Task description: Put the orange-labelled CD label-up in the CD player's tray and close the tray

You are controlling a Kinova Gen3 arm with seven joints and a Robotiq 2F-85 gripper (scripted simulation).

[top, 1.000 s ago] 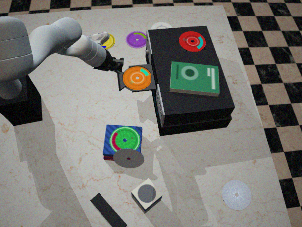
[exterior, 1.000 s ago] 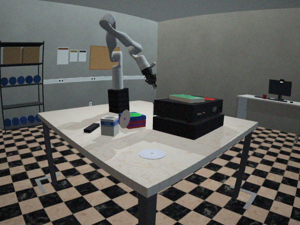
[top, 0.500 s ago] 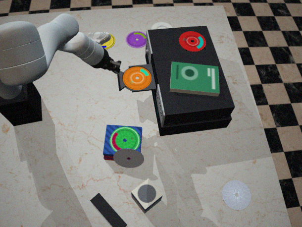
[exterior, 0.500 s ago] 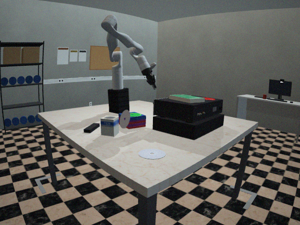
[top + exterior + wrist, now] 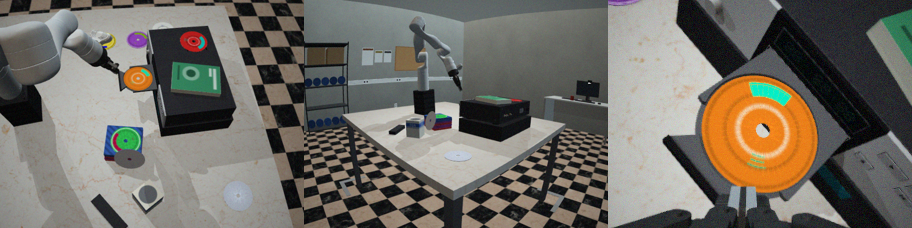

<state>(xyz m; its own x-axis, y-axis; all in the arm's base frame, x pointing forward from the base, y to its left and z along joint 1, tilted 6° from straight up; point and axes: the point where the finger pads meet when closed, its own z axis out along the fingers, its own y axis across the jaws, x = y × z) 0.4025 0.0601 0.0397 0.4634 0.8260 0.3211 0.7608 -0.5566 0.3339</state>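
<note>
The orange-labelled CD lies 11 cm below my hand, 9 cm ahead of it and 4 cm to the left of it. From my hand the other things lie so: black bar: 48 cm to the right, 23 cm below, 2 cm behind; box: 43 cm to the right, 19 cm below, 12 cm ahead.
</note>
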